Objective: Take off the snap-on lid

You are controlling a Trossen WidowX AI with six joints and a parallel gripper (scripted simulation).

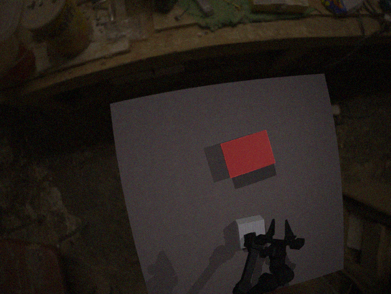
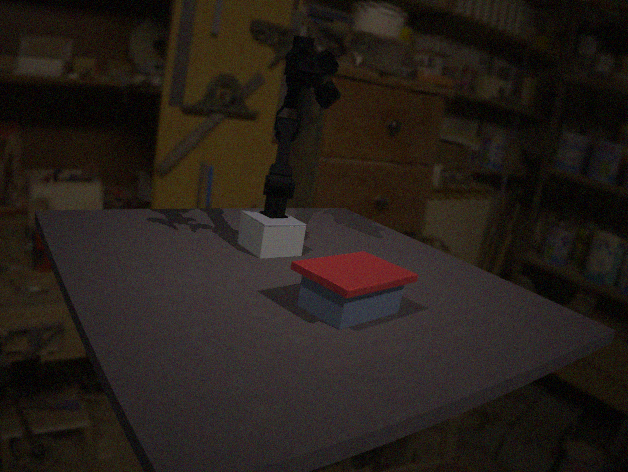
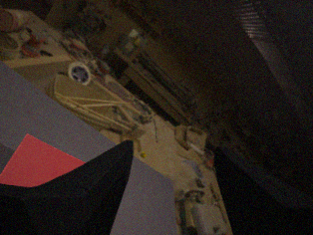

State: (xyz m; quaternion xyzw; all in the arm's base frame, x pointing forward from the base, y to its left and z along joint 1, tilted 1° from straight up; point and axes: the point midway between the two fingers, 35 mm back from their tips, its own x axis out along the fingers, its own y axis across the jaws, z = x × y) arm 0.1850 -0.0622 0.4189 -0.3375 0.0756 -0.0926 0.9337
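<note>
Now: gripper tip 23 cm short of the red lid, 2 cm to the left of it and 42 cm above it. From my gripper tip the other things lie so: blue storage box: 23 cm ahead, 2 cm to the right, 47 cm below.
</note>
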